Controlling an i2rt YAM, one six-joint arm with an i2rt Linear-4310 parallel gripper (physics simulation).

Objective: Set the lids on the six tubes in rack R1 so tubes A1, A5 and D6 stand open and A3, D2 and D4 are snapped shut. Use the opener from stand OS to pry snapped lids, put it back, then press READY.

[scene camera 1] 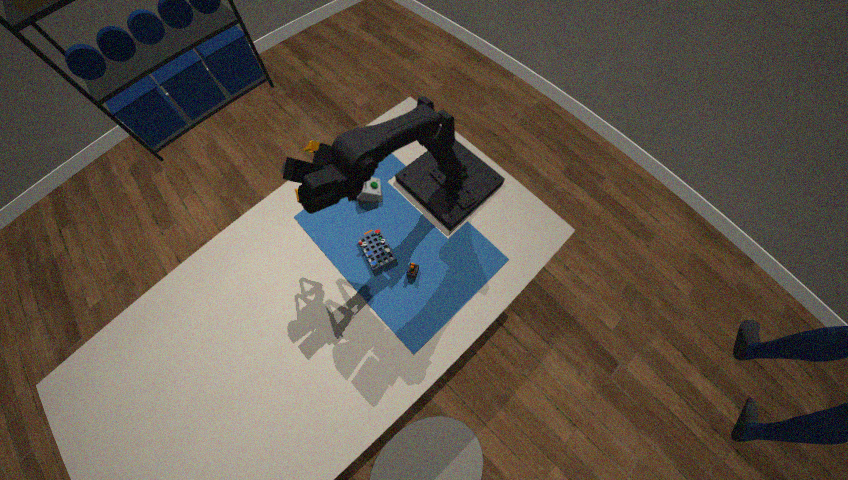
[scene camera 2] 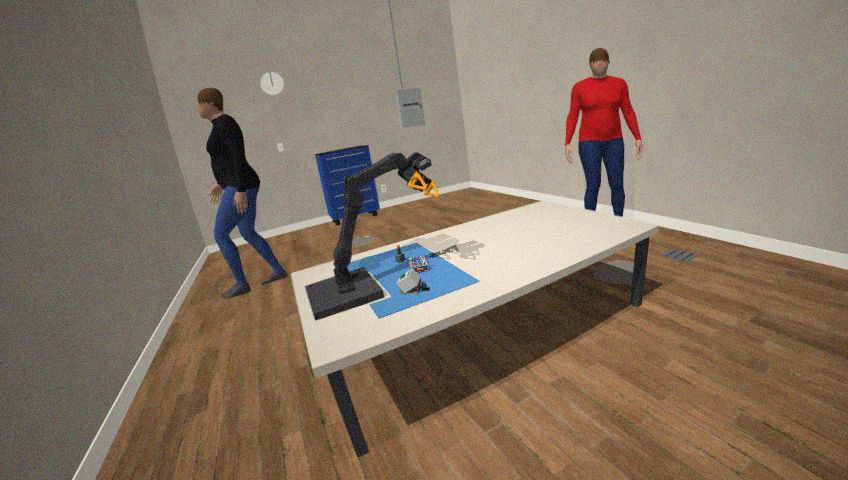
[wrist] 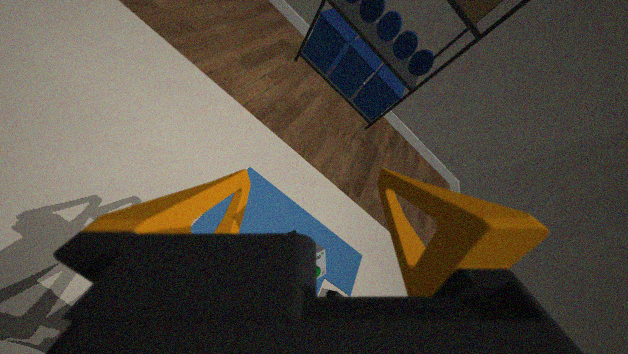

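The tube rack R1 stands on the blue mat, with small red, white, blue and green tubes and lids in it; their lid states are too small to tell. The opener, with an orange top, stands upright in its dark stand OS beside the rack. A light grey box carries a green button. My gripper is open and empty, high above the table, its orange fingers wide apart. The arm's wrist hides part of the mat in the wrist view.
The blue mat lies on the pale table in front of the arm's black base. A small black object lies beside the grey box. Two people stand beyond the table in scene camera 2.
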